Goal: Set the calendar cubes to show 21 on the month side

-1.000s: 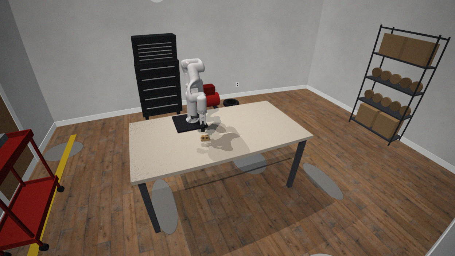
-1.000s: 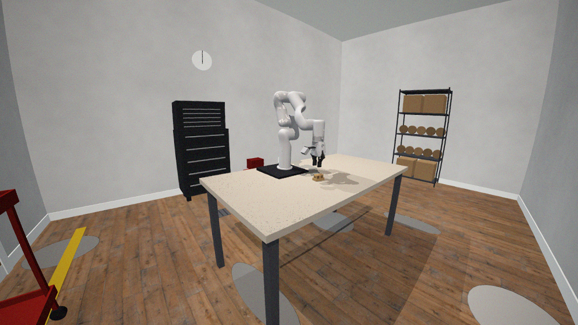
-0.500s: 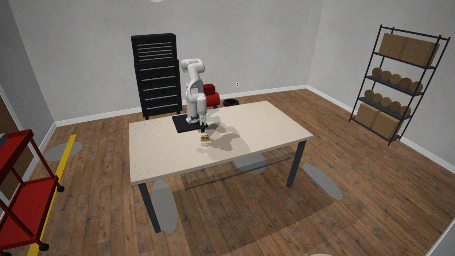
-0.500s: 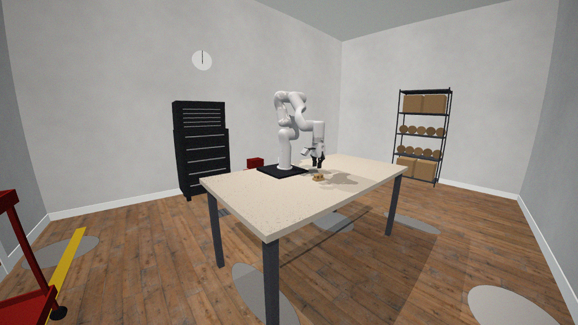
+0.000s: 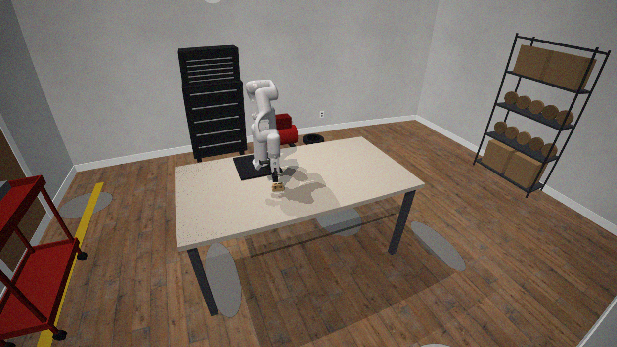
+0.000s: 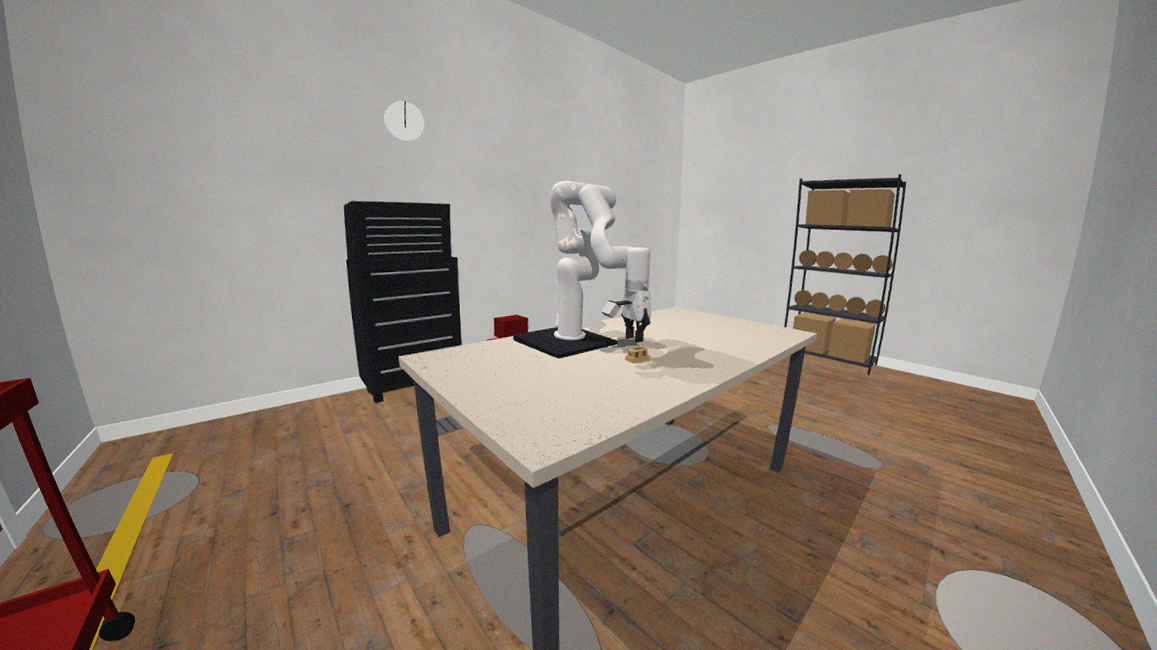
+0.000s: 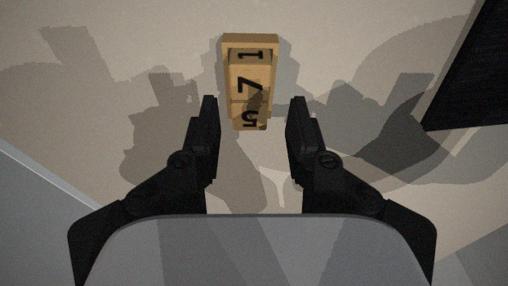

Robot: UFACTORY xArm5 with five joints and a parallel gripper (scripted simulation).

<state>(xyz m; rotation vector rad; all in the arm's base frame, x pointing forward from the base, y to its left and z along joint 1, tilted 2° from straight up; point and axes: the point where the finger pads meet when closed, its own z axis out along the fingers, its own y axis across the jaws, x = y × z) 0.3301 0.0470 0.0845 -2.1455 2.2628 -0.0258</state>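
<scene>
Right now the wooden digit cube is 70 mm below my hand. Also, from my hand: wooden tray: 80 mm below, 20 mm to the left.
</scene>
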